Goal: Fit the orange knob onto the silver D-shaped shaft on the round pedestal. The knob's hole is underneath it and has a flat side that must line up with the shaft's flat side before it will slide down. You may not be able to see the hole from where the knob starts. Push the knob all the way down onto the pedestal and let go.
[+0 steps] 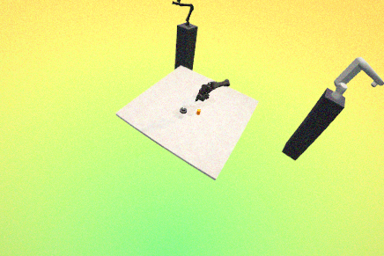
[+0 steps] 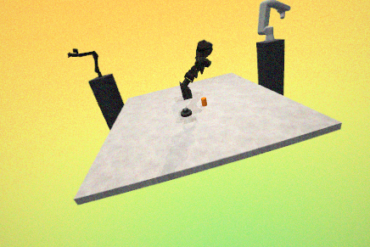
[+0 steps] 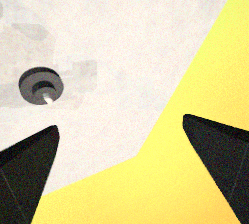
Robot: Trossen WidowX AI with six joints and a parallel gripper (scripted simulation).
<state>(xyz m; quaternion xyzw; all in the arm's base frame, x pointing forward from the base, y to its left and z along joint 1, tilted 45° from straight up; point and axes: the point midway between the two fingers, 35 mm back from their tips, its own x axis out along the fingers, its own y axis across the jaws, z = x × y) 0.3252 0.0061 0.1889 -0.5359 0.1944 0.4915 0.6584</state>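
Now: the orange knob 22 cm below my gripper tip, 8 cm behind it and 1 cm to the left of it. Also, from my gripper tip: silver shaft 23 cm below, 14 cm to the right, 1 cm ahead.
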